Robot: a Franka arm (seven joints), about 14 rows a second.
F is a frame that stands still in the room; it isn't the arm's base.
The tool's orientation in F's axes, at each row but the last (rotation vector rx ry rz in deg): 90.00, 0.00, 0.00; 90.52, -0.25, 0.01; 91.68, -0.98, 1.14; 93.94, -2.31, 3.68; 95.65, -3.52, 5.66; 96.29, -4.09, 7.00; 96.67, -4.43, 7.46; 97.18, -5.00, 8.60; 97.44, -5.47, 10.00; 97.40, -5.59, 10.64; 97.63, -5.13, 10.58
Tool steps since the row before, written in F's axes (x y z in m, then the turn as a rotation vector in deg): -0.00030, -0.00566, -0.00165, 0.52, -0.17, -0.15; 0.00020, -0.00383, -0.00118, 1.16, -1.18, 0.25; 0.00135, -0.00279, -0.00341, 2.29, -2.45, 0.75; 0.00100, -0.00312, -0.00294, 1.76, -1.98, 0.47; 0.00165, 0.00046, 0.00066, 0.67, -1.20, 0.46; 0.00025, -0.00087, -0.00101, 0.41, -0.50, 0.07; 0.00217, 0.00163, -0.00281, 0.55, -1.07, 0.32; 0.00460, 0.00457, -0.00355, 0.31, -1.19, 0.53; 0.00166, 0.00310, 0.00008, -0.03, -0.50, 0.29; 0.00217, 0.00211, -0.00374, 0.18, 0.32, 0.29; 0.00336, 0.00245, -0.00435, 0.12, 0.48, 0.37
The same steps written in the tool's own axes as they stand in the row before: -0.00030, -0.00165, 0.00566, 0.52, -0.15, 0.17; 0.00021, -0.00115, 0.00384, 1.16, 0.26, 1.17; 0.00127, -0.00336, 0.00289, 2.30, 0.77, 2.43; 0.00076, -0.00277, 0.00333, 1.76, 0.49, 1.97; 0.00172, 0.00044, -0.00048, 0.69, 0.51, 1.17; 0.00010, -0.00093, 0.00098, 0.40, 0.08, 0.50; 0.00182, -0.00324, -0.00120, 0.56, 0.37, 1.05; 0.00415, -0.00475, -0.00386, 0.35, 0.63, 1.13; 0.00177, -0.00062, -0.00298, 0.00, 0.36, 0.46; 0.00155, -0.00431, -0.00146, 0.24, 0.21, -0.34; 0.00266, -0.00515, -0.00161, 0.21, 0.27, -0.51
